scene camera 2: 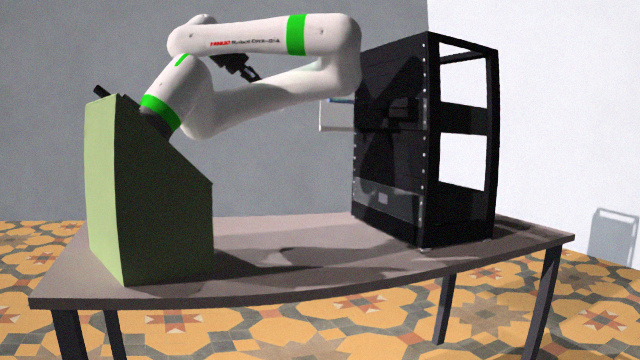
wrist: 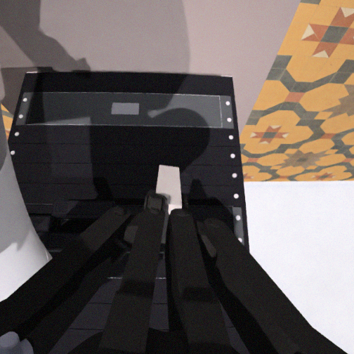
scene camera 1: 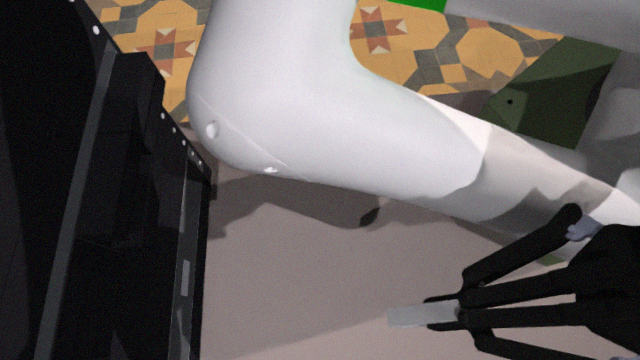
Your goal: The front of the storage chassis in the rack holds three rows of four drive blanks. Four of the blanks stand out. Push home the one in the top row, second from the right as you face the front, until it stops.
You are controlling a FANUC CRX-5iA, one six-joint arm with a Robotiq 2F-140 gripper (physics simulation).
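Frame: origin at the arm's base, x up, y left, z back, level; metres.
Seen in the pictures: gripper, fingertip midpoint: (scene camera 2: 284,108) (scene camera 1: 395,318); arm's base at its link origin: (scene camera 2: 141,139).
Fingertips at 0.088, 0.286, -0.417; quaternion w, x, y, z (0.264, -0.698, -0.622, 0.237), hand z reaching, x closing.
Note:
Offsets run from my fingertips to a thing's top centre, as dx, dy, dz. "spot": to the spot under its first point.
My gripper (scene camera 1: 423,314) (scene camera 2: 256,79) (wrist: 166,181) is shut, its two pale finger pads together with nothing between them. In the second scene view it hangs behind the arm, well away from the rack front. In the wrist view it points towards the dark rack (wrist: 130,83) (scene camera 2: 426,165). The storage chassis shows as a black band with blocks standing out @[spot: +0.010, -0.258, -0.273] (scene camera 2: 402,106) about halfway up the rack. In the first scene view dark standing-out blanks @[+0.035, -0.233, -0.329] (scene camera 1: 131,95) are in deep shadow. The fingers hide part of the chassis in the wrist view. I cannot tell the individual rows or the named blank.
The white arm (scene camera 1: 320,120) (scene camera 2: 295,82) (wrist: 15,225) reaches close to the rack front with its elbow. The green pedestal (scene camera 1: 550,95) (scene camera 2: 165,230) stands on the table (scene camera 1: 300,280) (scene camera 2: 260,295). A pale panel (scene camera 2: 336,117) shows behind the rack's left edge.

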